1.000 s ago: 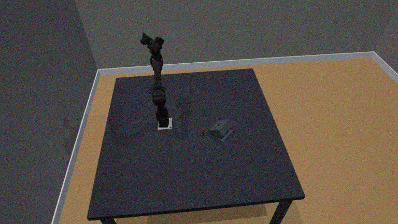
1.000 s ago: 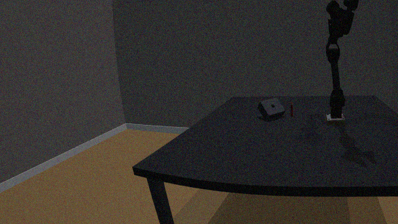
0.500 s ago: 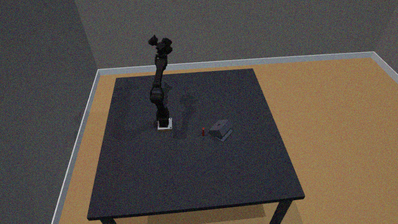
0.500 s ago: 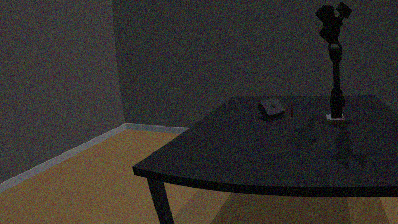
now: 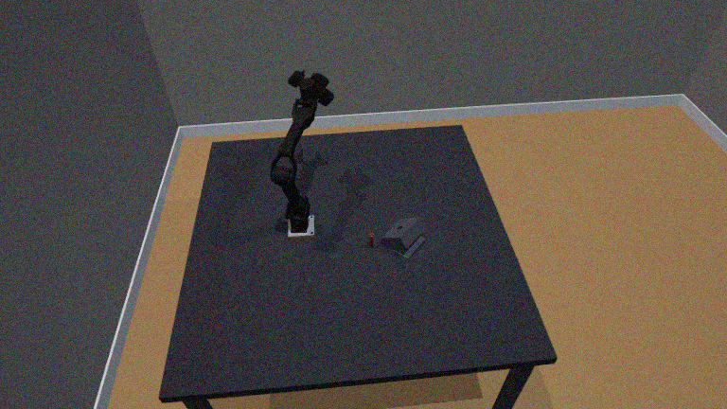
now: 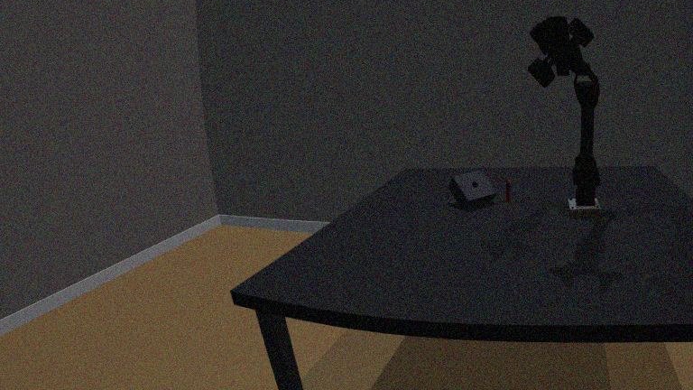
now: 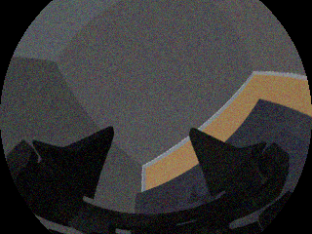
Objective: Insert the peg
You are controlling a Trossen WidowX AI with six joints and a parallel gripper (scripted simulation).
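The red peg is 23 cm ahead of my gripper tip, 50 cm to the right of it and 43 cm below it. Also, from my gripper tip: grey sloped panel 36 cm ahead, 47 cm to the right, 44 cm below.
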